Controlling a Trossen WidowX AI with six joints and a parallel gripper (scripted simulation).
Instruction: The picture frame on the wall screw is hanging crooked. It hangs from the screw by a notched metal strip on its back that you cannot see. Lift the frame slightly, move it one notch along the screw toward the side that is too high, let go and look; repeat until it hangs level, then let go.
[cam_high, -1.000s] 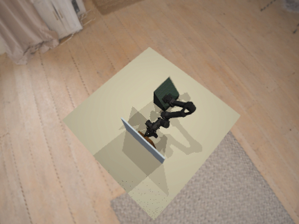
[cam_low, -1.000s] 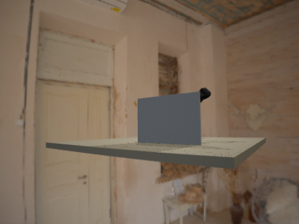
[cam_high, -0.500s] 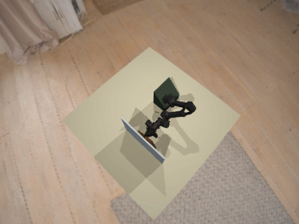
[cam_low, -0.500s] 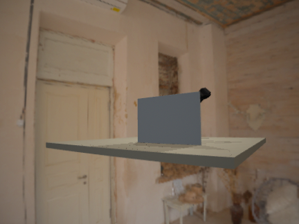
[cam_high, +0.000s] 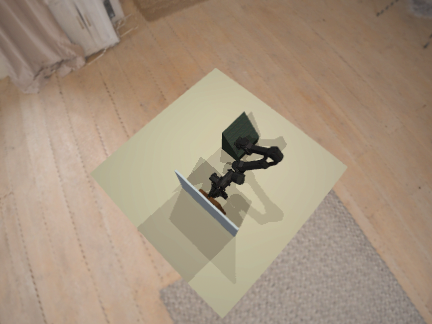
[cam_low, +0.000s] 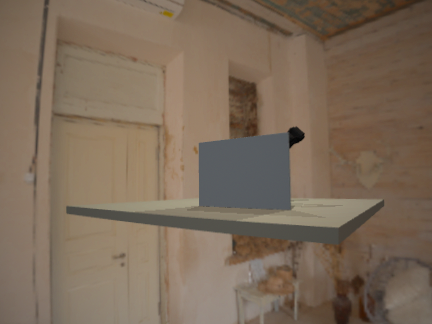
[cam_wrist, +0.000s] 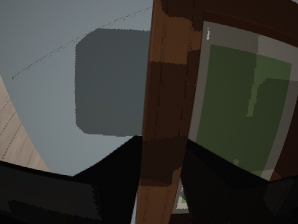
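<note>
My gripper tip is 50 mm above the picture frame, 20 mm to the right of it and 10 mm short of it. Round my gripper tip: grey-blue wall panel (70 mm below, 20 mm ahead, 10 mm to the left).
</note>
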